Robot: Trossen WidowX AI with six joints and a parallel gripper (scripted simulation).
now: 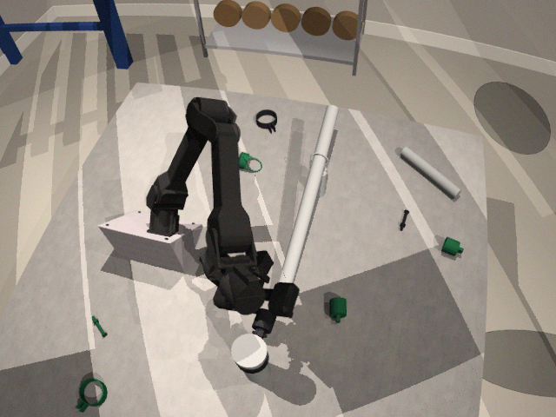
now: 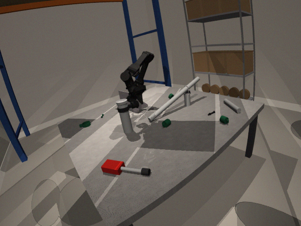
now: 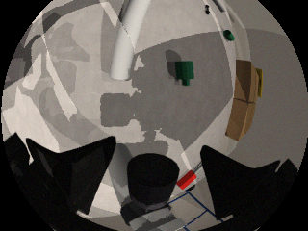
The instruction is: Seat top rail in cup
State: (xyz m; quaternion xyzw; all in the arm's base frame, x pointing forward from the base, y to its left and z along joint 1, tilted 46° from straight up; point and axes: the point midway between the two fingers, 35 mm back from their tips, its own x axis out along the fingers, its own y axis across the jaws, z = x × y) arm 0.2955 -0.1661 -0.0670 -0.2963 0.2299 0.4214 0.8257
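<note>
Right now my gripper tip is 4 cm to the left of the rail-end cup, 2 cm below it and 2 cm past it. The rest, counted from my gripper tip: red mallet: 33 cm to the right, 30 cm ahead, 12 cm below; then small post: 43 cm to the left, 4 cm ahead, 3 cm below; then green bolt: 45 cm behind, 13 cm below, 9 cm to the right.
</note>
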